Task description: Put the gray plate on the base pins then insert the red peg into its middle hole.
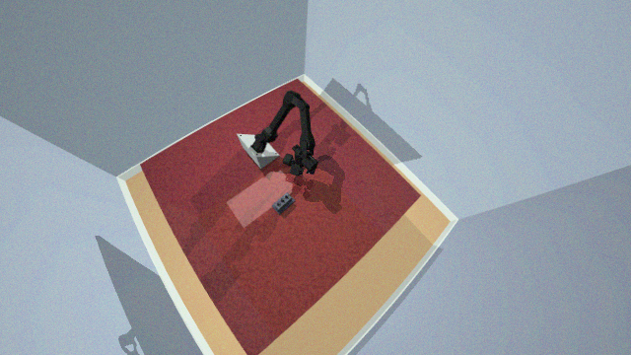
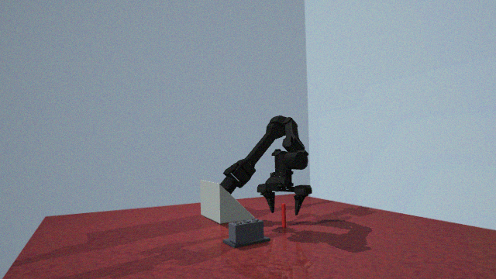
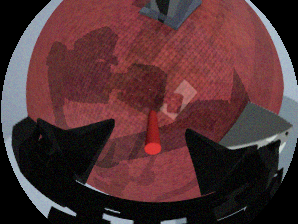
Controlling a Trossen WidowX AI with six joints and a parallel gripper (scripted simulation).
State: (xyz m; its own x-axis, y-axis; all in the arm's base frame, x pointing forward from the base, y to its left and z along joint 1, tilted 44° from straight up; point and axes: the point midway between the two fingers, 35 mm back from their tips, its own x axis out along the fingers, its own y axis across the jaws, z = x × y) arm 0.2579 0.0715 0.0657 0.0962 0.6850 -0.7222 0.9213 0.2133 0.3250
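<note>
My gripper tip is 200 mm to the left of the gray plate and 70 mm short of it. Also, from my gripper tip: red peg: right at my gripper tip; dark base: 200 mm to the right, 70 mm ahead, 40 mm below.
</note>
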